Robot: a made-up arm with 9 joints. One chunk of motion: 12 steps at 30 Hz.
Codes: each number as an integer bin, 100 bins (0 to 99) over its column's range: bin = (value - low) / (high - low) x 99, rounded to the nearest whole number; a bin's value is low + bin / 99 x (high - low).
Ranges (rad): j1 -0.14..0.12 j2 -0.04..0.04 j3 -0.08..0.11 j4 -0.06..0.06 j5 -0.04..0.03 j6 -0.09..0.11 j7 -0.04..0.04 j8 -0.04..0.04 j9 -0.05..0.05
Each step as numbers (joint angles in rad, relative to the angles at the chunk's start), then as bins.
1 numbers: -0.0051 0.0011 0.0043 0.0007 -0.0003 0.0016 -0.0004 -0.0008 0.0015
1 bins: 51 51 44 50 56 45 49 49 51
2 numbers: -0.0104 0.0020 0.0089 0.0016 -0.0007 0.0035 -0.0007 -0.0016 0.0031
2 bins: 49 52 46 51 56 46 49 48 53
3 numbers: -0.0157 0.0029 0.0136 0.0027 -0.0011 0.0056 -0.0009 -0.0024 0.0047
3 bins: 47 53 49 52 55 47 48 47 54
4 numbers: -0.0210 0.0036 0.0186 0.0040 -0.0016 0.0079 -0.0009 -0.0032 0.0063
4 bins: 45 54 51 53 54 48 48 46 56
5 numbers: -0.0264 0.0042 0.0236 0.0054 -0.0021 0.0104 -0.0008 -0.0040 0.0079
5 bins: 43 55 54 54 54 50 49 45 57
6 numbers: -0.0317 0.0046 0.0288 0.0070 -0.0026 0.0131 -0.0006 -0.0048 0.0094
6 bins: 41 55 57 55 53 51 49 44 59
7 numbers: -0.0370 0.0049 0.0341 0.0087 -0.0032 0.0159 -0.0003 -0.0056 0.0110
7 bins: 39 56 59 57 52 52 49 43 60
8 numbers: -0.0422 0.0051 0.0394 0.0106 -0.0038 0.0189 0.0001 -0.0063 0.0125
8 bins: 37 56 62 58 51 54 50 42 62
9 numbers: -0.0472 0.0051 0.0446 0.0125 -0.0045 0.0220 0.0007 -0.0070 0.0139
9 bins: 35 56 65 60 50 55 50 41 63
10 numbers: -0.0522 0.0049 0.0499 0.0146 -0.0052 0.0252 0.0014 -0.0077 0.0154
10 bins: 33 56 68 62 49 57 51 40 65
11 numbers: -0.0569 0.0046 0.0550 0.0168 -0.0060 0.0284 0.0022 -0.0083 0.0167
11 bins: 32 55 70 63 48 59 52 39 66
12 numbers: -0.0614 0.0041 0.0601 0.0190 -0.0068 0.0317 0.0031 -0.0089 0.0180
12 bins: 30 55 73 65 47 60 53 38 67
